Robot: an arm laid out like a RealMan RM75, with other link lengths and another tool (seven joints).
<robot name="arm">
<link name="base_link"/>
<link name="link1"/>
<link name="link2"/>
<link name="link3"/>
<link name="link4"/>
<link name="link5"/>
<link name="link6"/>
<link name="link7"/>
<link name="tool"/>
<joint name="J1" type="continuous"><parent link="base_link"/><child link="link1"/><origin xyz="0.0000 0.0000 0.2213"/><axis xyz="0 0 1"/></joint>
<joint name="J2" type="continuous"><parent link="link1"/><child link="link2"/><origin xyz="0.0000 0.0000 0.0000"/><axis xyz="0 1 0"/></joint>
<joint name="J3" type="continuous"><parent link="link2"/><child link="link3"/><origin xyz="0.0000 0.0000 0.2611"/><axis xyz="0 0 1"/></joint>
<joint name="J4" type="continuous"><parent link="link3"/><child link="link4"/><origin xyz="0.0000 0.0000 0.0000"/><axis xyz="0 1 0"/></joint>
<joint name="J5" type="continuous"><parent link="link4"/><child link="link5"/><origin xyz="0.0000 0.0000 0.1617"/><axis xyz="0 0 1"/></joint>
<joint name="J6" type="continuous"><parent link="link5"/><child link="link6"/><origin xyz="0.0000 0.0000 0.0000"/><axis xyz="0 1 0"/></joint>
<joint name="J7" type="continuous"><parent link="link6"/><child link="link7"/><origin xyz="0.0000 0.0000 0.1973"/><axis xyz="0 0 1"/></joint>
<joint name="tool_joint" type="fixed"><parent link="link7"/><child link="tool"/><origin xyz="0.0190 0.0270 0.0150" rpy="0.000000 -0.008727 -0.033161"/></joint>
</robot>
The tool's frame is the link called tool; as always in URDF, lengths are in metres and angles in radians. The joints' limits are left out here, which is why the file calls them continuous.
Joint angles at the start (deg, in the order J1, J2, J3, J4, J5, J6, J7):
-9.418 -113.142 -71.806 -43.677 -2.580 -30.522 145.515
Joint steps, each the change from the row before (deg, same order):
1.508 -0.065 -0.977 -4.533 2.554 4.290 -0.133
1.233 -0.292 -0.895 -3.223 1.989 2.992 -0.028
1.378 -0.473 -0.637 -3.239 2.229 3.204 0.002
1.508 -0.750 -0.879 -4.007 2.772 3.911 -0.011
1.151 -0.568 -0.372 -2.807 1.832 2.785 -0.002
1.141 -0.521 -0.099 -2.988 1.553 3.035 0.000
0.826 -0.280 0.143 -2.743 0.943 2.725 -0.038
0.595 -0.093 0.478 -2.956 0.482 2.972 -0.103
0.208 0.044 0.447 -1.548 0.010 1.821 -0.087
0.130 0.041 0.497 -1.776 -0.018 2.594 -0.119
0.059 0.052 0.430 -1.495 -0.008 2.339 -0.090
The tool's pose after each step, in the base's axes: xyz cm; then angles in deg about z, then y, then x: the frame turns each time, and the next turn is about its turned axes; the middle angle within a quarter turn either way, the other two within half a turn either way. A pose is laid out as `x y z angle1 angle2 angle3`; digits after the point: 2 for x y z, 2 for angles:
-27.43 35.62 -3.54 29.43 -49.99 -125.60
-27.30 35.53 -3.44 29.20 -49.07 -124.65
-27.21 35.30 -3.53 29.24 -47.82 -123.86
-26.95 35.14 -3.52 28.91 -46.46 -122.49
-26.80 34.95 -3.54 28.89 -45.50 -121.60
-26.61 34.77 -3.54 29.04 -44.63 -120.80
-26.33 34.68 -3.45 29.13 -44.07 -120.19
-25.87 34.66 -3.33 29.30 -43.69 -119.87
-25.64 34.65 -3.32 29.74 -43.48 -119.96
-25.50 34.67 -3.34 30.64 -43.10 -120.11
-25.42 34.69 -3.37 31.48 -42.69 -120.22

